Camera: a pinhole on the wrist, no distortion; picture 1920 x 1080 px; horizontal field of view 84.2 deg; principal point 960.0 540.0 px. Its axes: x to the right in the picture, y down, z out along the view. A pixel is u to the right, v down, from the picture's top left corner.
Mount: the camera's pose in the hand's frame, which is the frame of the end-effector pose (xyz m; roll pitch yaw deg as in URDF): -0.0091 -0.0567 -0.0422 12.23 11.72 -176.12
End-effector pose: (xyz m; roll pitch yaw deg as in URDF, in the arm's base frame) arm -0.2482 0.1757 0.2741 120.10 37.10 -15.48
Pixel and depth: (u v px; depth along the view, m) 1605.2 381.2 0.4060
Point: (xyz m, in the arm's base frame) -0.6313 -0.0075 0.4103
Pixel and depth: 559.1 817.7 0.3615
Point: -0.4188 -0.0565 0.0565
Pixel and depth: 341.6 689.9 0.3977
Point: -0.3592 -0.1409 0.0224
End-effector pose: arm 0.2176 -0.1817 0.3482 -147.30 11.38 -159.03
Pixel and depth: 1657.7 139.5 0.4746
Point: 0.6706 -0.0157 0.0723
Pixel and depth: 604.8 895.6 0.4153
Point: 0.3436 -0.4632 0.0535
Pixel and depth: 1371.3 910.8 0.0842
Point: 0.2983 -0.2366 0.3660
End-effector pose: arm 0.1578 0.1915 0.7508 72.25 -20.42 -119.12
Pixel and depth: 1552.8 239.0 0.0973
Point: 0.1632 0.2768 0.7189
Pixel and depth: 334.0 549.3 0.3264
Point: -0.1262 0.2767 0.8935
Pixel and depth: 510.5 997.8 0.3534
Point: -0.2052 0.3192 0.7636
